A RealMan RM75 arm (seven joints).
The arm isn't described. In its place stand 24 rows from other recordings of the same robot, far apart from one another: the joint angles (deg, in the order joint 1, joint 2, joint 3, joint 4, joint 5, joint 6, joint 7), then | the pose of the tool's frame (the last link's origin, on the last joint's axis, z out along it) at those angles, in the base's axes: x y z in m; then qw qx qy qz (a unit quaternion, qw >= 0).
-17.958, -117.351, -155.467, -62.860, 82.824, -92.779, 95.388 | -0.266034 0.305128 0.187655 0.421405 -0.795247 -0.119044 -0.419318
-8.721, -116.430, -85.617, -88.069, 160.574, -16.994, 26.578 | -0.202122 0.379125 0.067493 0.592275 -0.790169 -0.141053 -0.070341
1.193, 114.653, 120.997, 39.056, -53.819, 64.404, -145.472 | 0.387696 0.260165 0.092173 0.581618 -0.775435 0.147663 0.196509
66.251, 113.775, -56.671, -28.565, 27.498, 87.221, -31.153 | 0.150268 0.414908 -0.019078 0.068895 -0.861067 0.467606 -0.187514
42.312, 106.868, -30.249, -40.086, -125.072, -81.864, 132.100 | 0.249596 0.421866 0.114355 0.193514 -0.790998 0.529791 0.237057
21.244, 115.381, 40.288, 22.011, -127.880, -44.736, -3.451 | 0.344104 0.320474 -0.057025 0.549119 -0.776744 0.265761 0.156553
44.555, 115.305, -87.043, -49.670, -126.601, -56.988, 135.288 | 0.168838 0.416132 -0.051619 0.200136 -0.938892 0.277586 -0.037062
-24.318, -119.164, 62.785, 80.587, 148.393, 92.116, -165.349 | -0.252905 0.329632 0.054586 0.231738 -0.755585 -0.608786 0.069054
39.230, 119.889, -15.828, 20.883, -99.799, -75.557, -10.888 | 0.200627 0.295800 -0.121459 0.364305 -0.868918 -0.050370 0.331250
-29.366, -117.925, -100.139, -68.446, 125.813, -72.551, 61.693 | -0.187326 0.360527 -0.022820 0.147700 -0.971515 -0.184971 0.011347
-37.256, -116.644, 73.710, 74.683, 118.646, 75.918, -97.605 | -0.106148 0.387604 0.017365 0.176991 -0.980233 0.072372 -0.050790
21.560, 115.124, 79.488, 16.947, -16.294, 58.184, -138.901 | 0.321206 0.327060 -0.032664 0.407920 -0.808895 0.292438 0.306218
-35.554, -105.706, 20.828, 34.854, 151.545, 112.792, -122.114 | -0.312529 0.292696 0.090354 0.045000 0.807777 0.584099 0.065574
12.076, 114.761, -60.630, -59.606, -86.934, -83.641, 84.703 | 0.260983 0.304653 0.063596 0.225107 -0.914935 0.174479 0.285970
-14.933, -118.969, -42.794, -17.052, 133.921, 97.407, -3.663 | -0.281613 0.259275 0.006234 0.612080 -0.634706 -0.071712 -0.466222
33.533, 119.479, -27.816, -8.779, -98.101, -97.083, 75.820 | 0.230653 0.308252 -0.030689 0.070982 -0.789757 0.333991 0.509603
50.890, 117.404, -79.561, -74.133, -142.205, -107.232, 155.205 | 0.098365 0.349828 0.001021 0.060234 -0.921034 0.308488 -0.230007
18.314, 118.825, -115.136, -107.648, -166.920, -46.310, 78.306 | 0.052702 0.317444 -0.024168 0.336397 -0.707761 -0.580944 -0.220033
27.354, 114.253, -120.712, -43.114, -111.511, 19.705, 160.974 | 0.260439 0.401905 -0.043898 0.530691 -0.727407 0.377554 0.216103
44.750, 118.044, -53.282, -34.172, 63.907, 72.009, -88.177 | 0.194992 0.401924 -0.032647 0.130629 -0.959868 0.204092 0.141198
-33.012, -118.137, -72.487, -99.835, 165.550, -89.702, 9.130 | -0.108811 0.321040 -0.019681 0.307931 -0.898986 -0.210083 0.229929
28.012, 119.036, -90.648, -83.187, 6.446, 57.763, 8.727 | 0.182532 0.403223 0.026776 0.487674 -0.764804 0.420237 -0.025482
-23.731, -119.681, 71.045, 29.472, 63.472, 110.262, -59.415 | -0.192610 0.263223 -0.002853 0.034366 -0.831006 -0.033991 -0.554160
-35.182, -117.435, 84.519, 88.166, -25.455, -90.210, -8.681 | -0.147917 0.361427 0.022303 0.299482 -0.781126 -0.537544 0.105826
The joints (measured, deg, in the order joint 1, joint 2, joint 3, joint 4, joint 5, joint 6, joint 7), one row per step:
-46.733 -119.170 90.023 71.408 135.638 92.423 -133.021
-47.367 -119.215 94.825 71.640 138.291 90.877 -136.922
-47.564 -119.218 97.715 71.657 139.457 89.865 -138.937
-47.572 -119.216 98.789 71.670 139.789 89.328 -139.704
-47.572 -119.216 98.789 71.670 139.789 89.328 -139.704
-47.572 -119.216 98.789 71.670 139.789 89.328 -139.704
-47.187 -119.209 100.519 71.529 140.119 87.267 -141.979
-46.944 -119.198 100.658 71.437 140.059 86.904 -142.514
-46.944 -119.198 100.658 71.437 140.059 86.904 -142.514
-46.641 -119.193 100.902 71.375 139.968 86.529 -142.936
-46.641 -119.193 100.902 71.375 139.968 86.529 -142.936
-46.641 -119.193 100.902 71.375 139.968 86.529 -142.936
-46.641 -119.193 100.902 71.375 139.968 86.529 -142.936
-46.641 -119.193 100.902 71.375 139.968 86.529 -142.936
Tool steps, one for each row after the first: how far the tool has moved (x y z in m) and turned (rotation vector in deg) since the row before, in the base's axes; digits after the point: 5 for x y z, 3 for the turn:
-0.00039 -0.00283 -0.01013 1.279 4.299 -0.604
-0.00110 -0.00247 -0.00629 0.550 2.141 -0.476
-0.00041 -0.00089 -0.00248 0.282 0.595 -0.161
0.00000 0.00000 0.00000 0.000 0.000 0.000
0.00000 0.00000 0.00000 0.000 0.000 0.000
-0.00161 -0.00018 -0.00513 1.598 0.051 0.765
-0.00131 -0.00011 -0.00065 0.369 -0.163 0.601
0.00000 0.00000 0.00000 0.000 0.000 0.000
-0.00151 -0.00053 -0.00093 0.245 -0.140 0.490
0.00000 0.00000 0.00000 0.000 0.000 0.000
0.00000 0.00000 0.00000 0.000 0.000 0.000
0.00000 0.00000 0.00000 0.000 0.000 0.000
0.00000 0.00000 0.00000 0.000 0.000 0.000

